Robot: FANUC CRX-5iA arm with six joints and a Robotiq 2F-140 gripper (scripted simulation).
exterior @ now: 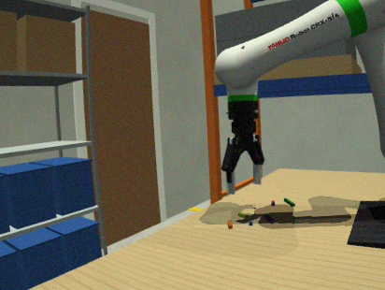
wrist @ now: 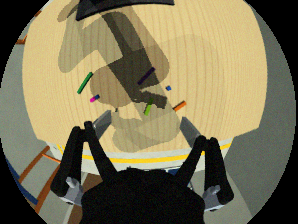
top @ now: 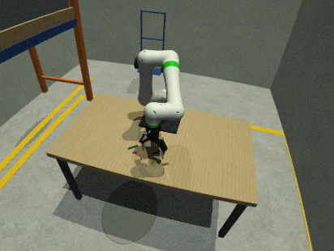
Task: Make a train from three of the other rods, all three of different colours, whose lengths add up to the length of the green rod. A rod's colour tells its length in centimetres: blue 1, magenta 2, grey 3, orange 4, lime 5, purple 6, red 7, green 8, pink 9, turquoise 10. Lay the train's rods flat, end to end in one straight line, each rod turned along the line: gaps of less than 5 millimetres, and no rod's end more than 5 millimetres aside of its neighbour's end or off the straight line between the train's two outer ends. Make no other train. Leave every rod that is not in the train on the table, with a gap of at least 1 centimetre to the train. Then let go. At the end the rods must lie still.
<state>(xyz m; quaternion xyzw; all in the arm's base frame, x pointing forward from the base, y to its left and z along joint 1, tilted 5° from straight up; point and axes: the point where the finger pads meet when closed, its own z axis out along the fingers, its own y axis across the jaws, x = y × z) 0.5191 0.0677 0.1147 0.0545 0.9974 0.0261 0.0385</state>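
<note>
My gripper is now 100 mm above the lime rod and 10 mm to the right of it. Round my hand: purple rod 100 mm below, 80 mm behind; then orange rod 100 mm to the left, 100 mm below; then magenta rod 160 mm to the right, 100 mm below, 30 mm behind.
</note>
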